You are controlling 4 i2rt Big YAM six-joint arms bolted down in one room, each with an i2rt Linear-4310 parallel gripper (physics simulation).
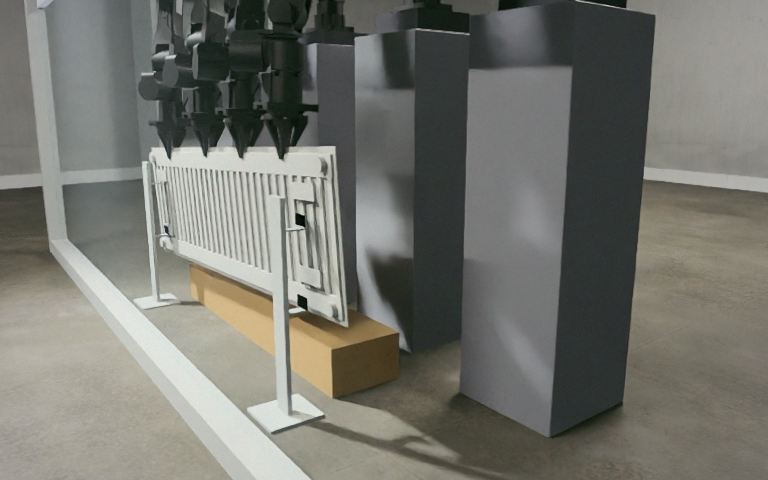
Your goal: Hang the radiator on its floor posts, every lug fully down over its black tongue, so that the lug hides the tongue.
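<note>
The white radiator (226, 212) stands upright, lengthwise behind two white floor posts (151, 232) (280, 339). On its near end, an upper lug (303, 192) and a lower lug (310, 277) each sit above and apart from a black tongue, the upper tongue (300, 219) and the lower tongue (302, 302), both in plain sight. At the far end one black tongue (166, 230) shows, below a lug (161, 176). Four grippers, the leftmost (168, 153), second (205, 152), third (241, 154) and rightmost (282, 155), are shut on the radiator's top edge.
A long tan block (365, 365) lies under and behind the radiator; whether they touch cannot be told. Tall grey pedestals (512, 226) (385, 169) stand behind and to the right. A white floor rail (152, 362) runs in front of the posts.
</note>
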